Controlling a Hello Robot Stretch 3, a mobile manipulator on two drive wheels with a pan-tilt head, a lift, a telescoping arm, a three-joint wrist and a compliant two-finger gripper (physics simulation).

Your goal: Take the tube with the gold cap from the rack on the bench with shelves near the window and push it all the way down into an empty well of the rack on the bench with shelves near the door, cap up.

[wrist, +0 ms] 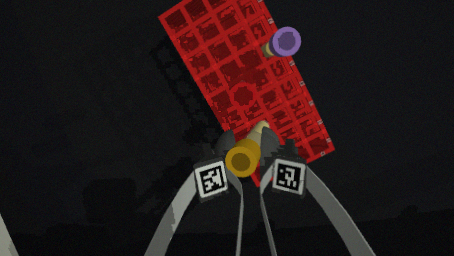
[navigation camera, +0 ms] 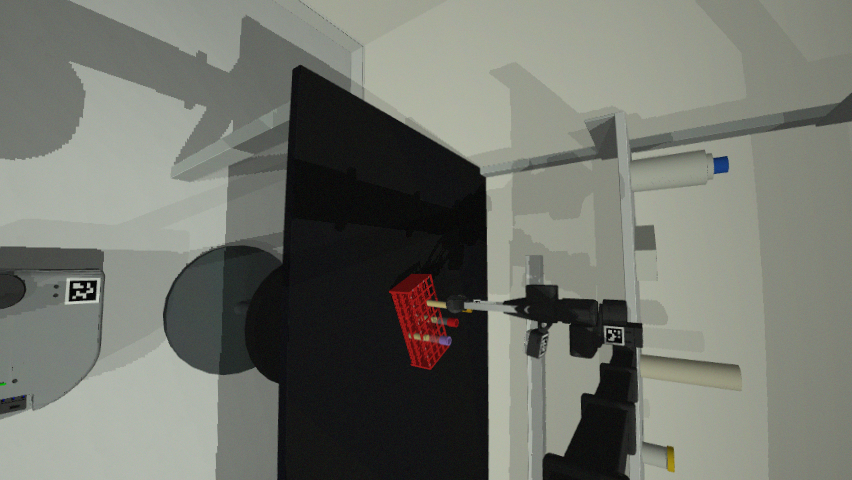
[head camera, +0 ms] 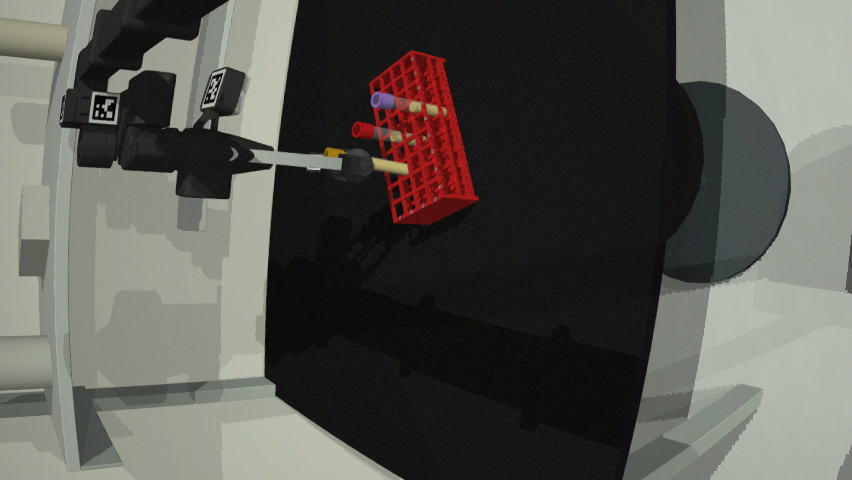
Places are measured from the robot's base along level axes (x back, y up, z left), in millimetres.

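Pixels of known places: gripper, fingertip midpoint: [navigation camera: 449, 303] [head camera: 364, 166]; robot's base, link origin: [navigation camera: 0, 289].
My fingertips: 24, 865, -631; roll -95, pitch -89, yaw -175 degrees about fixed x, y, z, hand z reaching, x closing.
Observation:
Ahead of a thing's pixels: the offset from my fingertips to its middle, as dx, dy, dz. "*": to the spot under its first point. Level surfaces: height alone.
The tube with the gold cap @(+5, -3, +5) [head camera: 390, 165] [navigation camera: 435, 304] [wrist: 242, 158] is between the fingers of my gripper [head camera: 355, 163] [navigation camera: 456, 304] [wrist: 249, 146], which is shut on it. The cap is up and the pale lower end points down at the red rack @(* -42, -72, +55) [head camera: 438, 209] [navigation camera: 411, 282] [wrist: 191, 71]. In the head view the tube's lower end overlaps the rack's top grid near one end. I cannot tell whether the tip is above a well or just inside one. The gripper and the cap are well above the grid. In the wrist view the tube looks slightly slanted, and the fingers hide part of the rack.
A purple-capped tube @(* +75, +15, +39) [head camera: 381, 100] [navigation camera: 444, 341] [wrist: 286, 41] and a red-capped tube @(* +43, +15, +7) [head camera: 361, 129] [navigation camera: 453, 322] [wrist: 243, 95] stand in the rack. The rack is on the black bench top @(dy -104) [head camera: 506, 268] [navigation camera: 369, 411]. A round stool @(* +82, -835, +174) [head camera: 739, 178] [navigation camera: 202, 310] is at the bench's front edge. A shelf [navigation camera: 624, 149] bears containers behind the arm.

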